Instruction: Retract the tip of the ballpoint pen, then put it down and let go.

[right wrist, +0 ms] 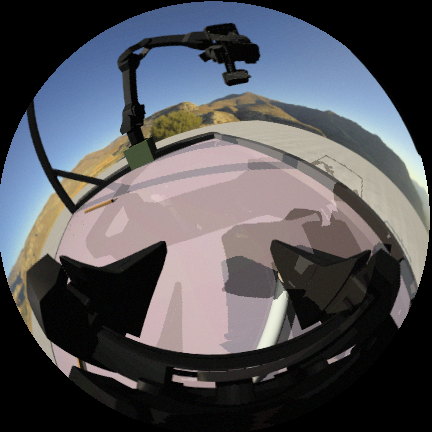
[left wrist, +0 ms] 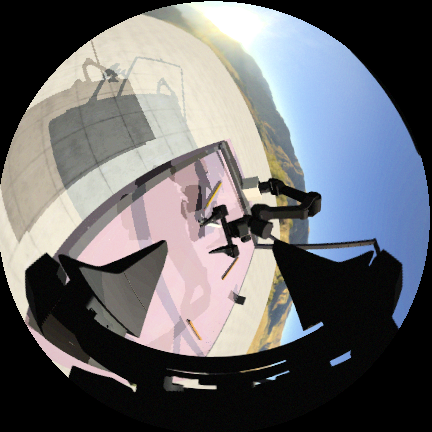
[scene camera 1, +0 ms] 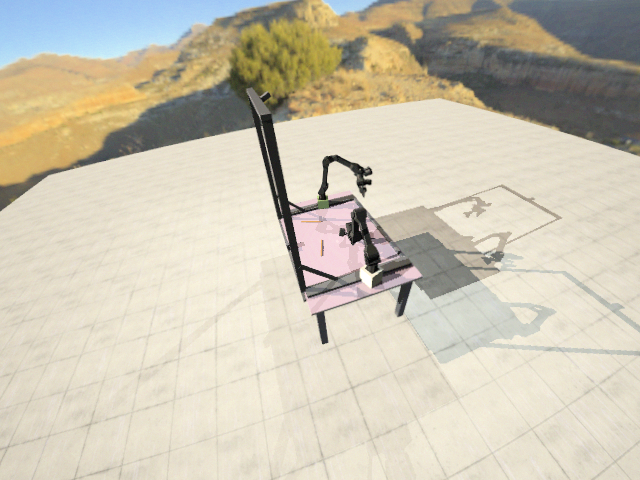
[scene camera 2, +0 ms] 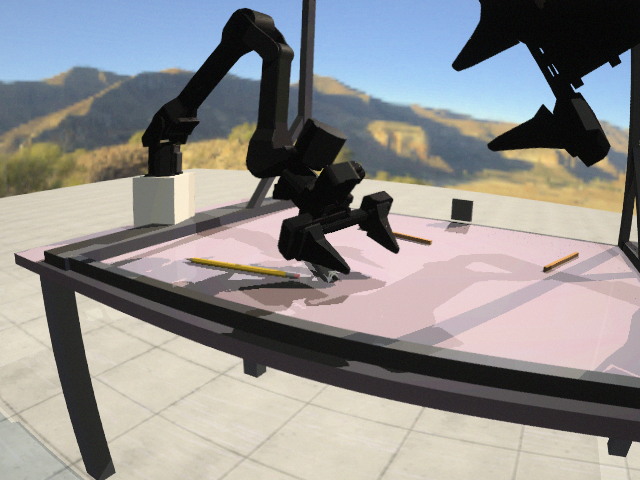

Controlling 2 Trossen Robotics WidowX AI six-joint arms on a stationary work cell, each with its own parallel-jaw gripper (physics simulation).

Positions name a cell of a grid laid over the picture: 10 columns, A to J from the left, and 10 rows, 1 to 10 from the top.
Labels:
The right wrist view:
my left gripper: F2
my right gripper: F6
ballpoint pen: G8
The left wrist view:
my left gripper: F6
my right gripper: E6
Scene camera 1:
black gantry frame: E3
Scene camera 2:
my left gripper: H3
my right gripper: F6
white base block: C5
black gantry frame: E2

